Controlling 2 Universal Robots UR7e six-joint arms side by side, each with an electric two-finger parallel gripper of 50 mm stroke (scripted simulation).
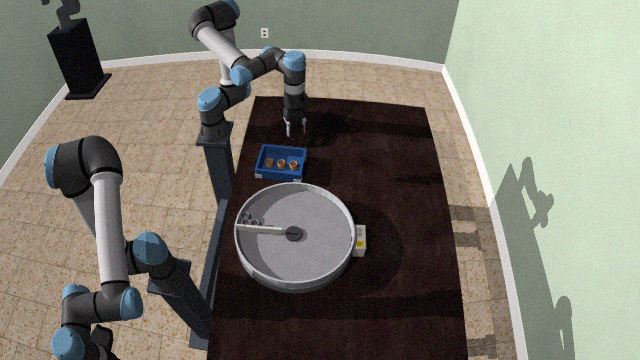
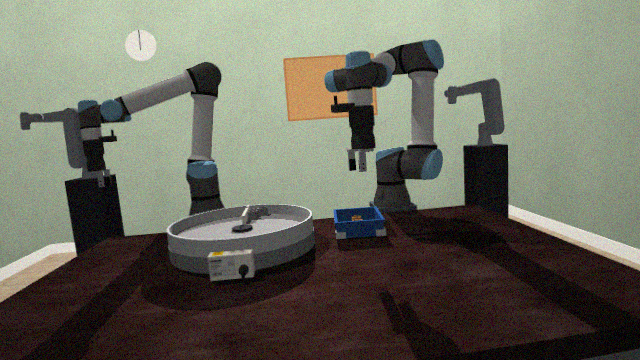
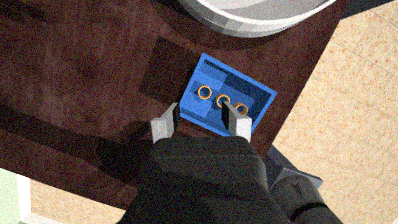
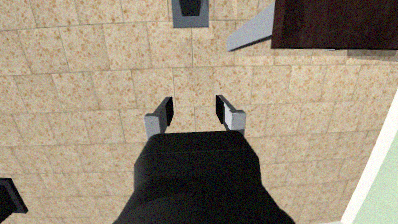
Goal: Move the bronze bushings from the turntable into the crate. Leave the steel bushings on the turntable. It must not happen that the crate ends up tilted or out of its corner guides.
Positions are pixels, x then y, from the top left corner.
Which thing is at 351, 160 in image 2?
My left gripper.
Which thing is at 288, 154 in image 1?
A blue crate.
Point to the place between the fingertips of my left gripper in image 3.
200, 110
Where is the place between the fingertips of my right gripper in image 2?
At 105, 185
